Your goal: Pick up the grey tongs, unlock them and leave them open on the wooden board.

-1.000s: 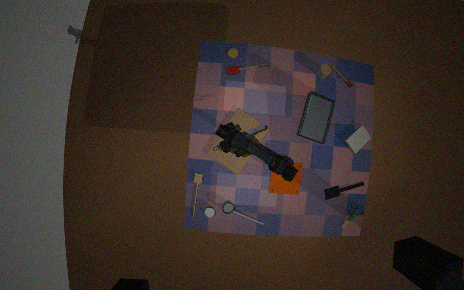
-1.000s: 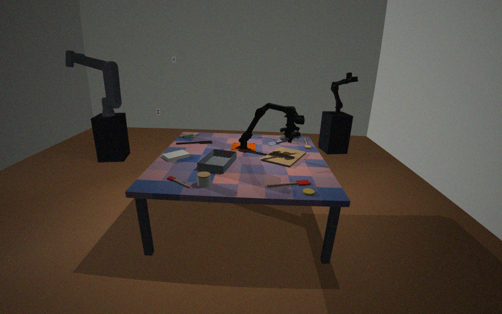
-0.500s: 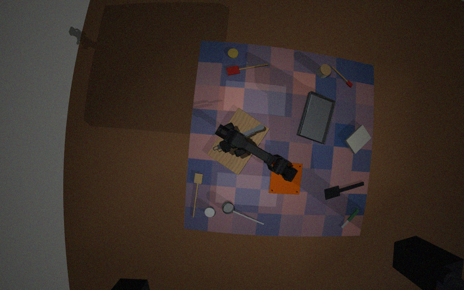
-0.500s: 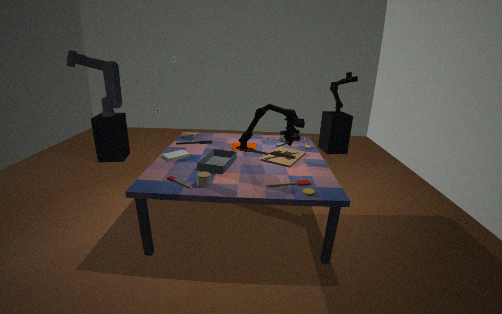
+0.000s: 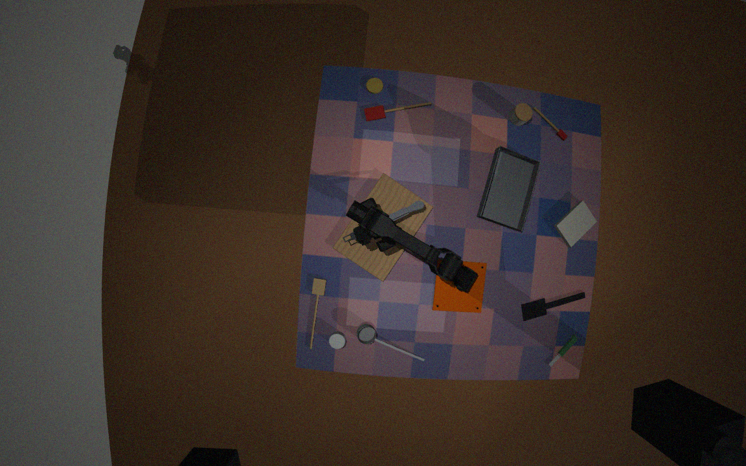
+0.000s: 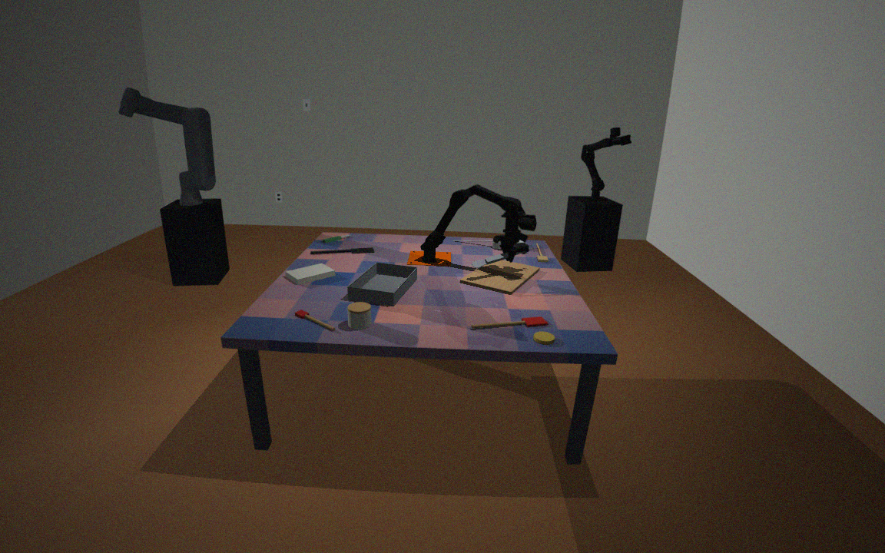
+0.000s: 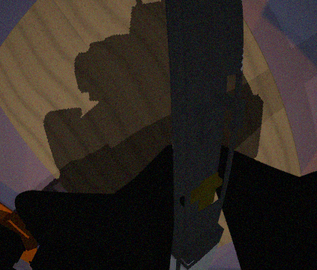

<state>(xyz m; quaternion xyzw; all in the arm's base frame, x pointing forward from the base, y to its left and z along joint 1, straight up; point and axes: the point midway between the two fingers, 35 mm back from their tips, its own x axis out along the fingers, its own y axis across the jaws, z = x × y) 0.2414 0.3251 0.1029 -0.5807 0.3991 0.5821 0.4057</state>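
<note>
Right now my gripper tip is 4 cm below the yellow lock piece. The rest, counted from my gripper tip: red spatula (47 cm ahead, 11 cm to the right, 7 cm below); then grey roasting tin (10 cm ahead, 56 cm to the right, 5 cm below); then wooden board (1 cm behind, 3 cm to the right, 7 cm below).
</note>
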